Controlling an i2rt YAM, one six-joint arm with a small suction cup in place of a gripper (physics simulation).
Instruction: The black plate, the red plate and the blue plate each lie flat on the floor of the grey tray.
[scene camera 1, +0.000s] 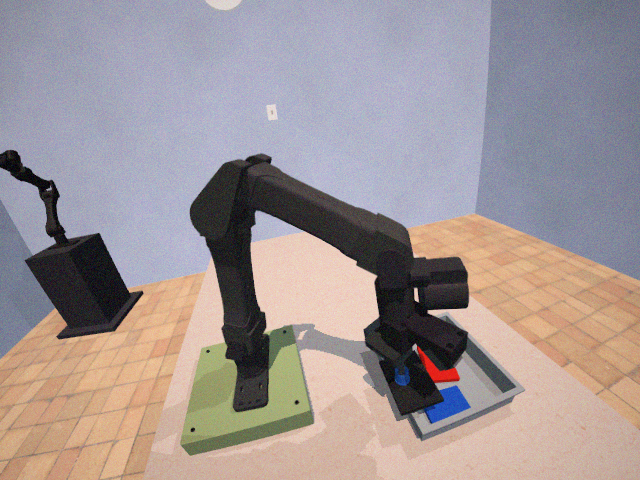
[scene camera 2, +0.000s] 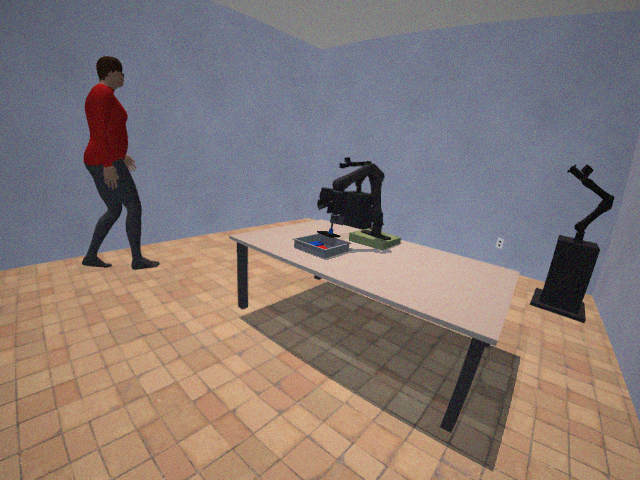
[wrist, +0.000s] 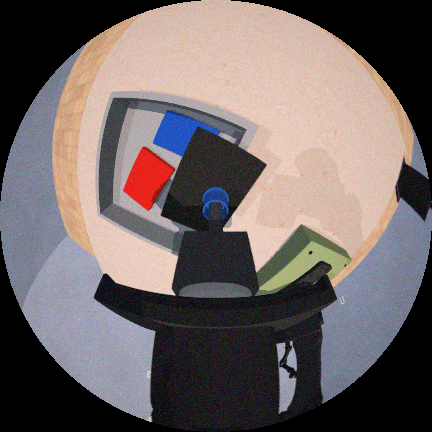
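Where they show: hand at its tool point: (scene camera 1: 402, 382) (wrist: 215, 193); arm's base at its link origin: (scene camera 1: 253, 369) (scene camera 2: 375, 235) (wrist: 297, 284).
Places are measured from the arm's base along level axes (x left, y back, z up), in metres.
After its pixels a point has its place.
Observation:
My gripper (scene camera 1: 402, 377) (scene camera 2: 331, 231) (wrist: 215, 204) @[x -0.120, y -0.303, z 0.013 m], a blue suction cup, is shut on the black plate (scene camera 1: 419, 390) @[x -0.153, y -0.322, z 0.026 m] (scene camera 2: 324, 233) @[x -0.126, y -0.348, z 0.028 m] (wrist: 220, 165) @[x -0.156, y -0.315, z 0.025 m]. It holds the plate roughly level above the near-base side of the grey tray (scene camera 1: 504, 396) @[x -0.203, y -0.476, z 0.002 m] (scene camera 2: 310, 250) @[x -0.069, y -0.509, z -0.032 m] (wrist: 106, 150) @[x -0.100, y -0.507, z -0.015 m], and the plate overhangs the tray's wall. The red plate (scene camera 1: 445, 374) @[x -0.103, y -0.418, z -0.035 m] (scene camera 2: 322, 246) @[x -0.087, y -0.398, z -0.032 m] (wrist: 147, 179) @[x -0.071, y -0.413, z -0.035 m] lies in the tray; in scene camera 1 the arm hides part of it. The blue plate (scene camera 1: 448, 403) @[x -0.164, y -0.387, z -0.035 m] (scene camera 2: 315, 242) @[x -0.171, y -0.372, z -0.035 m] (wrist: 175, 131) @[x -0.163, y -0.395, z -0.035 m] lies flat on the tray floor, partly covered by the black plate in the wrist view.
The arm's green base block (scene camera 1: 217, 403) @[x -0.072, y 0.074, z 0.000 m] (scene camera 2: 369, 239) @[x 0.027, y -0.104, z -0.004 m] (wrist: 315, 250) @[x -0.113, y -0.081, z 0.005 m] stands beside the tray on the table (scene camera 1: 341, 428) @[x -0.147, y -0.169, z -0.048 m] (scene camera 2: 429, 289) @[x 0.574, y -0.400, z -0.048 m] (wrist: 250, 65) @[x -0.321, y -0.351, z -0.048 m]. A second dark arm on a black pedestal (scene camera 1: 82, 286) (scene camera 2: 568, 273) stands on the floor. A person in red (scene camera 2: 105, 124) stands beyond the table.

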